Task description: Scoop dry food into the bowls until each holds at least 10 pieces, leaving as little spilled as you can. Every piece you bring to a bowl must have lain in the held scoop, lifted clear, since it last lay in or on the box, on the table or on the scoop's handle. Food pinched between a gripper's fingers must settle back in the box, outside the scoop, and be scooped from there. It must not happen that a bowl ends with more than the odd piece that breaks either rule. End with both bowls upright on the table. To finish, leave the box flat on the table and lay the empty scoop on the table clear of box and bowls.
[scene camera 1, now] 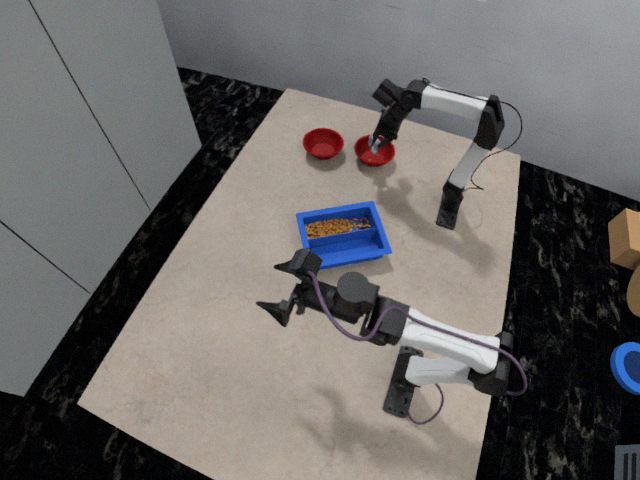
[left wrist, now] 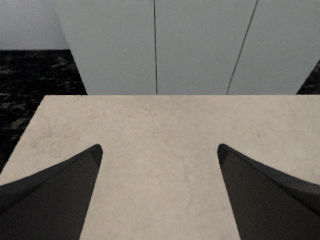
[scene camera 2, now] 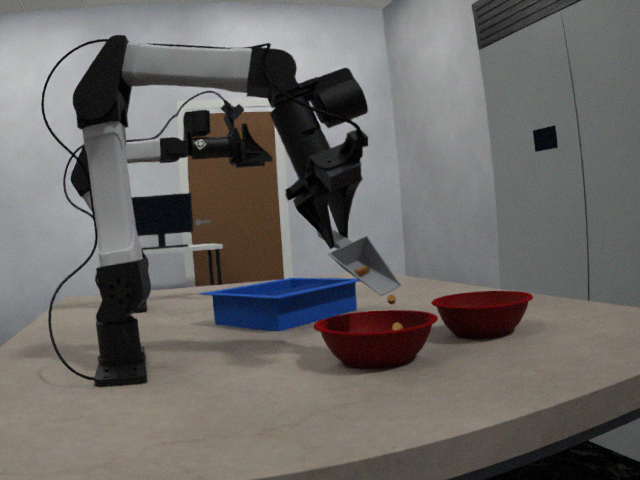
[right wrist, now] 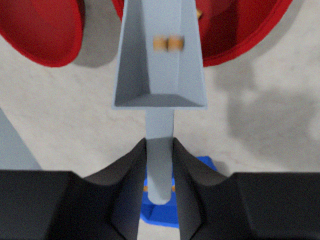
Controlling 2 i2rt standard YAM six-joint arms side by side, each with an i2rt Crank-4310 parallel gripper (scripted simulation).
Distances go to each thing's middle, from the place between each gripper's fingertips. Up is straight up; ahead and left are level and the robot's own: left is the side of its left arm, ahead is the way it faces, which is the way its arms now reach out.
I see the blue box [scene camera 2: 264, 312] 33 cm to the left of my right hand and 11 cm below it. From my right hand the other things lie so: grey scoop [scene camera 2: 351, 256] (4 cm to the right, 2 cm below, 1 cm ahead).
The blue box lies 6 cm behind my left hand [scene camera 2: 268, 161], 37 cm to the right of it and 32 cm below it. The rest, counted from my left hand: grey scoop 5 cm behind, 73 cm to the right, 23 cm below.
